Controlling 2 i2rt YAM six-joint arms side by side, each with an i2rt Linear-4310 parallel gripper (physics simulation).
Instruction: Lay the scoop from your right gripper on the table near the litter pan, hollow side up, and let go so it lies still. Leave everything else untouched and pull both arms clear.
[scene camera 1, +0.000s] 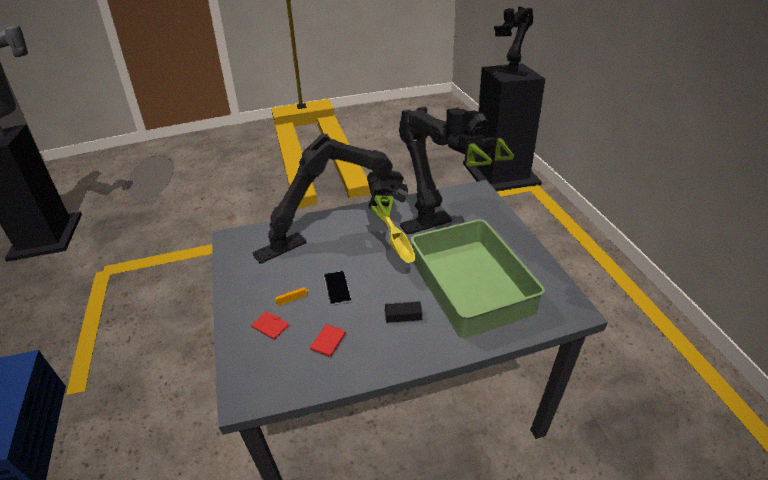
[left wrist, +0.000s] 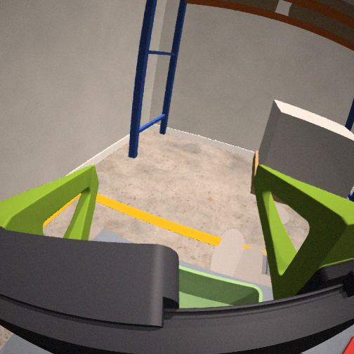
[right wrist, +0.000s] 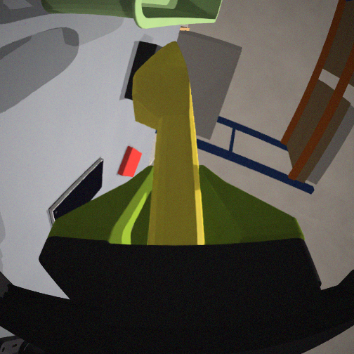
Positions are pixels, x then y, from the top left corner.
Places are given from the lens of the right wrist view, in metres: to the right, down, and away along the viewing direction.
my right gripper (right wrist: 175, 174): 0.00, 0.00, 0.13
yellow scoop (right wrist: 161, 96): -0.01, -0.06, 0.15
black phone (right wrist: 85, 187): -0.15, 0.02, 0.37
The marked spots on the yellow scoop and the black phone are 0.27 m apart.
